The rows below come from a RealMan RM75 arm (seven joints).
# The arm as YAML. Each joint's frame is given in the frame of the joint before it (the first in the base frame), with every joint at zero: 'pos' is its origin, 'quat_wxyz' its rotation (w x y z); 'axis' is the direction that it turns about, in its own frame. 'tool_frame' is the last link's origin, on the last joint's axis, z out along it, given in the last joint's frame.
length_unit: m
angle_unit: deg
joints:
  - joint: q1
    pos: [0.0, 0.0, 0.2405]
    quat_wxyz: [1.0, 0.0, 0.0, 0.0]
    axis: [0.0, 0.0, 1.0]
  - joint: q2
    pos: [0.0, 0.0, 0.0]
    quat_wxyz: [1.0, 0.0, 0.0, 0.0]
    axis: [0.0, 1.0, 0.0]
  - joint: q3
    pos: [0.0, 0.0, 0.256]
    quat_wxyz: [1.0, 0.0, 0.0, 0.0]
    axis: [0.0, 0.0, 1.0]
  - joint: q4
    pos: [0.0, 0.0, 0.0]
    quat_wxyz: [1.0, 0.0, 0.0, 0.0]
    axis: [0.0, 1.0, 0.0]
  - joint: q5
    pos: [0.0, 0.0, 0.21]
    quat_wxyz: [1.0, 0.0, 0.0, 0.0]
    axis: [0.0, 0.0, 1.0]
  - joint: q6
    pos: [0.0, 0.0, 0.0]
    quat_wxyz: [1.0, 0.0, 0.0, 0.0]
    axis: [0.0, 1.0, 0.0]
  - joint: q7
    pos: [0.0, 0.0, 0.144]
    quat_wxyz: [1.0, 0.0, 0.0, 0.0]
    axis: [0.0, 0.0, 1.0]
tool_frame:
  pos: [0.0, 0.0, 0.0]
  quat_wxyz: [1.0, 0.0, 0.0, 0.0]
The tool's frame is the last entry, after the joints.
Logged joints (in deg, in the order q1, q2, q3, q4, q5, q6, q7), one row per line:
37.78, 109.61, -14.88, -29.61, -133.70, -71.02, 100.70
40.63, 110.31, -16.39, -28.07, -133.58, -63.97, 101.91
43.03, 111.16, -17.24, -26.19, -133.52, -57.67, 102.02
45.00, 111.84, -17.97, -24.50, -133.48, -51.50, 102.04
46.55, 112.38, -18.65, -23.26, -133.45, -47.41, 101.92
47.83, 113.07, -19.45, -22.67, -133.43, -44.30, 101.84
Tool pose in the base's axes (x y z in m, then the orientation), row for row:
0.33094, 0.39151, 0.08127, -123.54, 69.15, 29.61
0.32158, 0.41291, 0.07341, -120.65, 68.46, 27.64
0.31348, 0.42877, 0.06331, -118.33, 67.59, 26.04
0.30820, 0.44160, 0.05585, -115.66, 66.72, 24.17
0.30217, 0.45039, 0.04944, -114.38, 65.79, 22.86
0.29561, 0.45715, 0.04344, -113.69, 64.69, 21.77
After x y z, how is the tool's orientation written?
As a rotation vector, in degrees.
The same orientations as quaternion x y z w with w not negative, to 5 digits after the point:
-0.81378, 0.45550, 0.19505, 0.30370
-0.80515, 0.45686, 0.18445, 0.33013
-0.79820, 0.45593, 0.17565, 0.35234
-0.78944, 0.45540, 0.16497, 0.37708
-0.78597, 0.45208, 0.15708, 0.39140
-0.78507, 0.44670, 0.15033, 0.40191

